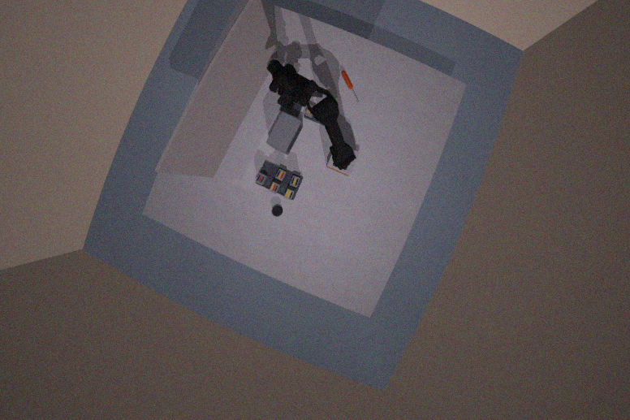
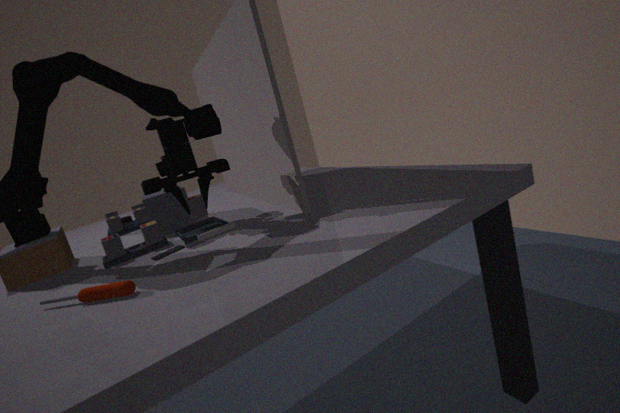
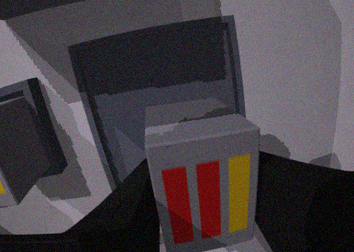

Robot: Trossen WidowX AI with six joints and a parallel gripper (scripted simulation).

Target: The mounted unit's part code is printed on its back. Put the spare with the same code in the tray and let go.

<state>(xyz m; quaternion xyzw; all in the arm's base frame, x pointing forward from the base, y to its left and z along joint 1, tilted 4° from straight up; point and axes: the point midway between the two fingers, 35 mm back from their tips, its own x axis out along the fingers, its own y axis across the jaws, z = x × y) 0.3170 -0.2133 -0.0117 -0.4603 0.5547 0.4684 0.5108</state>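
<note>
Now: the grey spare 20 mm above my gripper tip. Round my gripper tip: grey mounted unit: 180 mm to the left, 30 mm behind, 10 mm above; dark tray: 40 mm below; dark bar: 100 mm behind, 70 mm to the right, 40 mm below.
</note>
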